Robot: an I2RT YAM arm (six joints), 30 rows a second.
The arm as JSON. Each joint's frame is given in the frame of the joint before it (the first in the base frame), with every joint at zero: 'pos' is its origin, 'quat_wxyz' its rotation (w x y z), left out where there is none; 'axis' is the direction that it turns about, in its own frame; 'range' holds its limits. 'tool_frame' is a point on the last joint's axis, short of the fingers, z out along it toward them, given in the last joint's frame.
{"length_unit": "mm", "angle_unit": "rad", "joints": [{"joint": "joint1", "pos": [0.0, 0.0, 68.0], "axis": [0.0, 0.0, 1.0], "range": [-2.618, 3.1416]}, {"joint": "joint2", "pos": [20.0, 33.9, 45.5], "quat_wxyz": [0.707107, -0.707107, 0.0, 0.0], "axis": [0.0, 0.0, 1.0], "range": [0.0, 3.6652]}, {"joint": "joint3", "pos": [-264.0, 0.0, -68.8], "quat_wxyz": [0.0, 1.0, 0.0, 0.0], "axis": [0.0, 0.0, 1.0], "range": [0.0, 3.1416]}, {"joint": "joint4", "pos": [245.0, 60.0, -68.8], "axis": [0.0, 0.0, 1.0], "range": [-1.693, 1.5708]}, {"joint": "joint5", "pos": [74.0, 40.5, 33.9], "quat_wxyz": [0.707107, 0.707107, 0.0, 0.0], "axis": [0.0, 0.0, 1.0], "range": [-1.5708, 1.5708]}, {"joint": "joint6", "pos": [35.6, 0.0, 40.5], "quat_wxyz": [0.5, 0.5, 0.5, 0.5], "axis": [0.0, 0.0, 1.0], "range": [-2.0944, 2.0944]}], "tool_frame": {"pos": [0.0, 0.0, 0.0], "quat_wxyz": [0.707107, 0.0, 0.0, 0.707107]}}
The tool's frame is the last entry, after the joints.
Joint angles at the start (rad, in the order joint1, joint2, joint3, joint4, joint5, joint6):
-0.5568 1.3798 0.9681 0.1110 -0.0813 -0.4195
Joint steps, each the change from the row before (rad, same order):
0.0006 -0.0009 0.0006 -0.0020 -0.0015 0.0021
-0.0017 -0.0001 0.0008 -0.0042 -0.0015 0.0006
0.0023 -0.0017 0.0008 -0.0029 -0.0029 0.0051
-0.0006 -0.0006 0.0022 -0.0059 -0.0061 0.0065
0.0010 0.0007 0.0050 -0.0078 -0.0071 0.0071
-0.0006 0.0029 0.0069 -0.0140 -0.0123 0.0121
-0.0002 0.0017 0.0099 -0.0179 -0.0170 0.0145
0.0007 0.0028 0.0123 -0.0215 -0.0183 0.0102
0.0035 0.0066 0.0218 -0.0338 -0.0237 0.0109
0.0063 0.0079 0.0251 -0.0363 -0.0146 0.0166
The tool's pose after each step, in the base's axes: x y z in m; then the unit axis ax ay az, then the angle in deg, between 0 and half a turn. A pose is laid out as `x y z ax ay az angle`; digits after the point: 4 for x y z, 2 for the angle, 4 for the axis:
0.2757 -0.1679 0.2975 0.0372 0.9550 -0.2942 114.73
0.2754 -0.1683 0.2974 0.0379 0.9554 -0.2929 114.87
0.2755 -0.1674 0.2979 0.0382 0.9564 -0.2894 114.70
0.2754 -0.1673 0.2982 0.0397 0.9579 -0.2843 114.60
0.2759 -0.1669 0.2990 0.0403 0.9597 -0.2780 114.47
0.2764 -0.1670 0.2991 0.0426 0.9629 -0.2666 114.49
0.2770 -0.1667 0.3002 0.0444 0.9666 -0.2524 114.36
0.2779 -0.1663 0.3015 0.0435 0.9703 -0.2379 114.38
0.2801 -0.1653 0.3038 0.0403 0.9751 -0.2179 114.58
0.2829 -0.1640 0.3066 0.0418 0.9791 -0.1990 114.94

